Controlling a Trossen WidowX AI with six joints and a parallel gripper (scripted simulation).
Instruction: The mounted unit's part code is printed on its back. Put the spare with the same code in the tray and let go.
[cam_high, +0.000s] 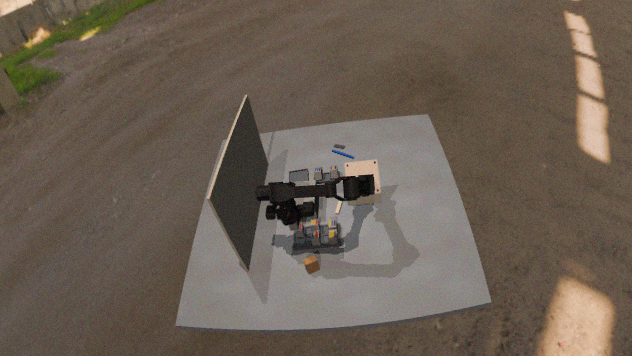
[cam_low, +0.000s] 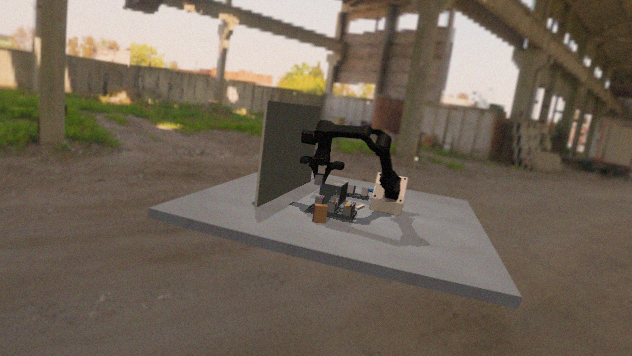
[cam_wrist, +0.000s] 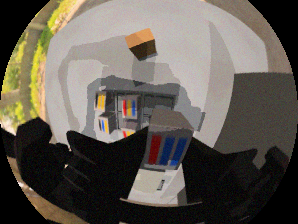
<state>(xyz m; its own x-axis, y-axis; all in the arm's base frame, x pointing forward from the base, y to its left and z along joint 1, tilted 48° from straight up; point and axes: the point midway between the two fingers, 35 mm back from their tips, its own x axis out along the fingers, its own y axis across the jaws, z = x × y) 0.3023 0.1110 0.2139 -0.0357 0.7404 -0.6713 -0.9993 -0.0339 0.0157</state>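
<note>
Now: gripper tip 41 cm to the left of the dark tray, 13 cm above it and 4 cm short of it. Round my gripper tip: grey mounted unit (20 cm to the right, 8 cm below, 2 cm behind); then spare (2 cm above); then brown cube (14 cm to the left, 10 cm below, 6 cm behind).
</note>
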